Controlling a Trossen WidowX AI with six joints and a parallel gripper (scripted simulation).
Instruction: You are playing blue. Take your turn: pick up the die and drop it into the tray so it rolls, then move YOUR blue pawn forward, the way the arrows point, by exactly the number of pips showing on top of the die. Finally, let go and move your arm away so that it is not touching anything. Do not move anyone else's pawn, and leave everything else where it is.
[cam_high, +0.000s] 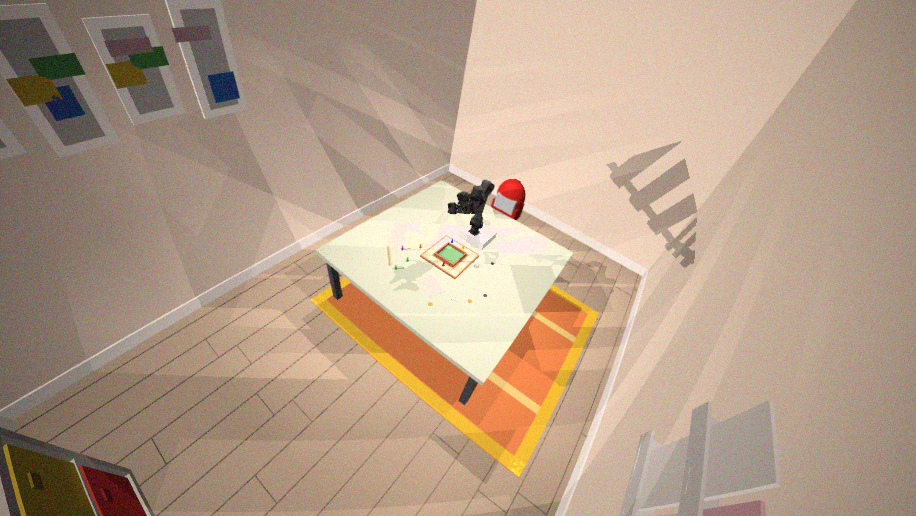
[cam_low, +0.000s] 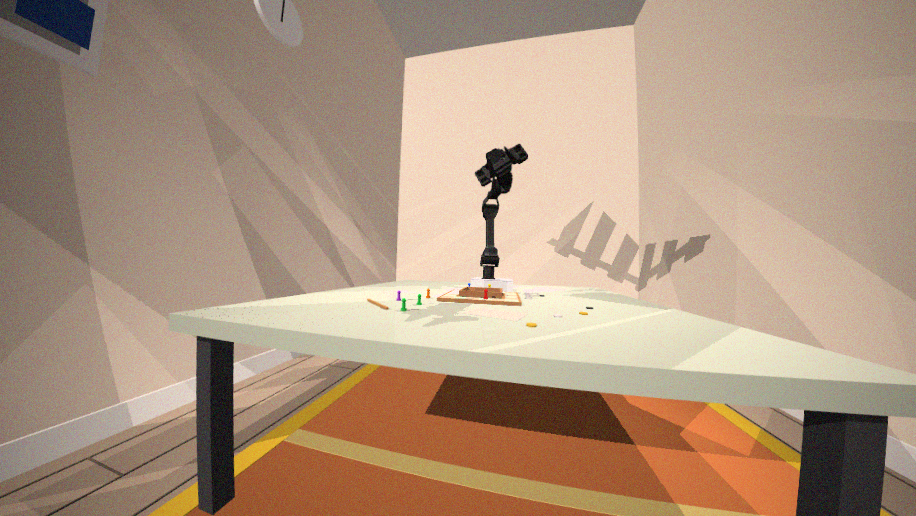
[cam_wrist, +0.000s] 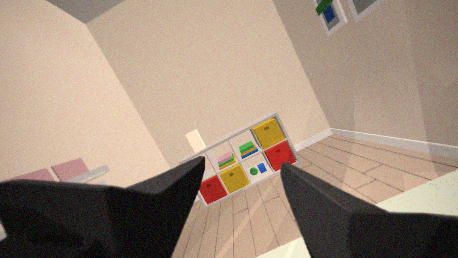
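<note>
Now: gripper tip 24 cm past the white die, 12 cm to the right of it and 48 cm above it. Also, from my gripper tip: red pawn 7 cm behind, 3 cm to the right, 47 cm below; then green tray 18 cm behind, 6 cm to the right, 49 cm below; then orange pawn 9 cm behind, 26 cm to the right, 48 cm below.
</note>
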